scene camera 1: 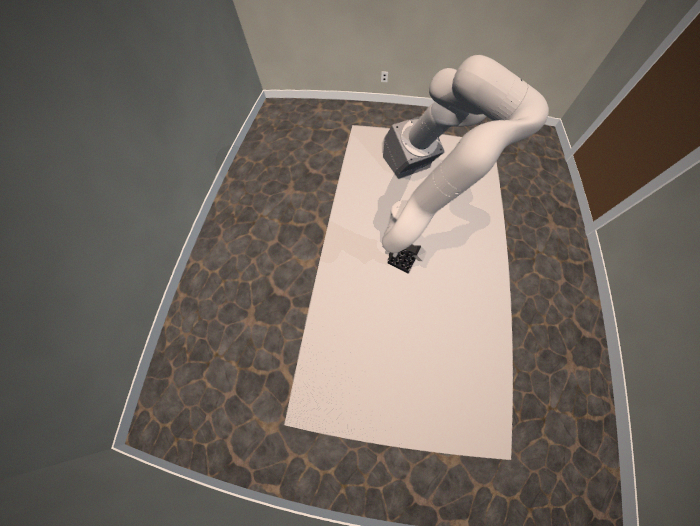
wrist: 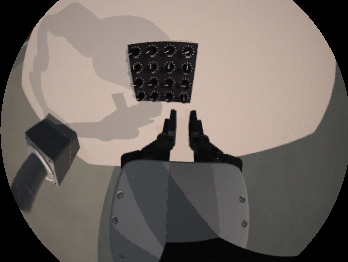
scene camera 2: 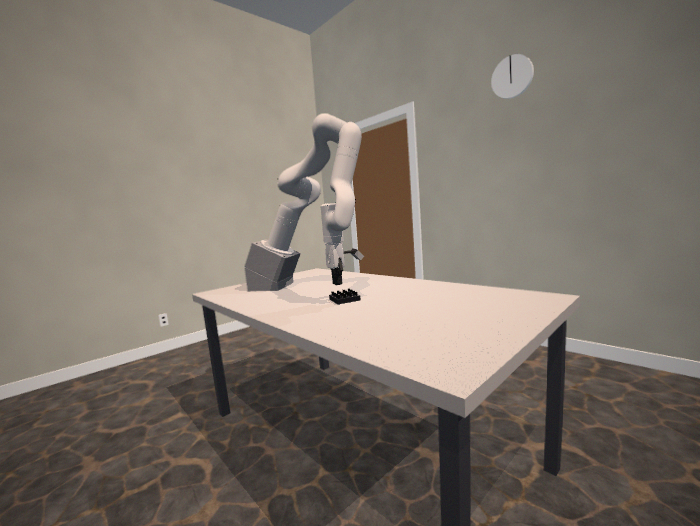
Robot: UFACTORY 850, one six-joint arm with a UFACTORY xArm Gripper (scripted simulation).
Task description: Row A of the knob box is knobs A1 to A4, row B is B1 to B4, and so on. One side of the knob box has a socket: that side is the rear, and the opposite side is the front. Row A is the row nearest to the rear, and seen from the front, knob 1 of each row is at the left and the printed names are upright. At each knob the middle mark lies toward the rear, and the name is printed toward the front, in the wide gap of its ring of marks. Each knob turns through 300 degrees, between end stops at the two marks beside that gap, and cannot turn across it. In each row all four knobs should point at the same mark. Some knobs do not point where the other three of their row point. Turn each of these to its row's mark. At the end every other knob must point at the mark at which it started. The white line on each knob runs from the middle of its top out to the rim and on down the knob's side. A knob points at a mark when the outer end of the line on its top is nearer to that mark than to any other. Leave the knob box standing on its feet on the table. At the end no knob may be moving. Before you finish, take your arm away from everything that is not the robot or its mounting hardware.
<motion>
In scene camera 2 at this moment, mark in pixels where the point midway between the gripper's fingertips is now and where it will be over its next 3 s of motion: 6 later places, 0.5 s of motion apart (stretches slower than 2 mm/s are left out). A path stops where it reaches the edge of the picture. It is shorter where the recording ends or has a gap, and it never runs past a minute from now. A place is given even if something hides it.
My gripper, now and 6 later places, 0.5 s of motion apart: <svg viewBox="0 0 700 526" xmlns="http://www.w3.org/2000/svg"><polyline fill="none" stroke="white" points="337,284 337,286 338,289 338,292 338,294 338,295 338,295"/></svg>
</motion>
